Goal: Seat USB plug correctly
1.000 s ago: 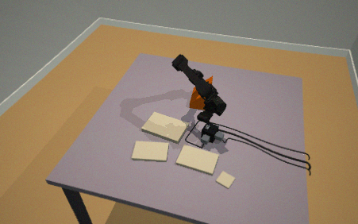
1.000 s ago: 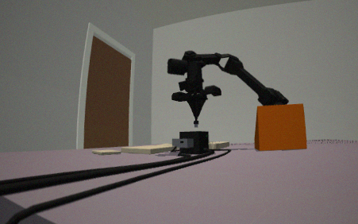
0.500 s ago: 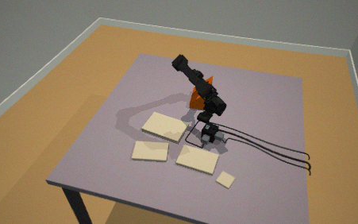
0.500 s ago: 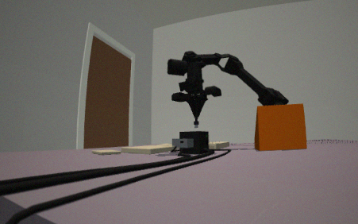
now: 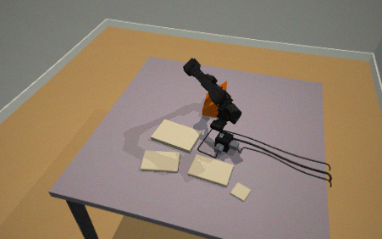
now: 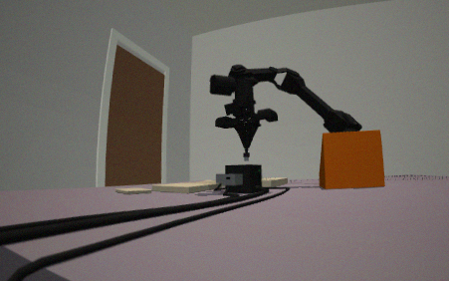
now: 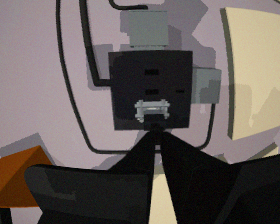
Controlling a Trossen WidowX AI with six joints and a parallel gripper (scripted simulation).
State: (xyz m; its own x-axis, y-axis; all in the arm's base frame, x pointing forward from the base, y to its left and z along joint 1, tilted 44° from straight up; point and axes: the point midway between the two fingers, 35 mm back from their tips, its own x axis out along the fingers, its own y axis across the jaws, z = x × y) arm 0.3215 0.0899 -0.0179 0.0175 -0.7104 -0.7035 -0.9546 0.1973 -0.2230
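Right now my gripper tip is 20 mm above the USB plug. Round my gripper tip: cream tile: 290 mm ahead, 150 mm to the left, 120 mm below.
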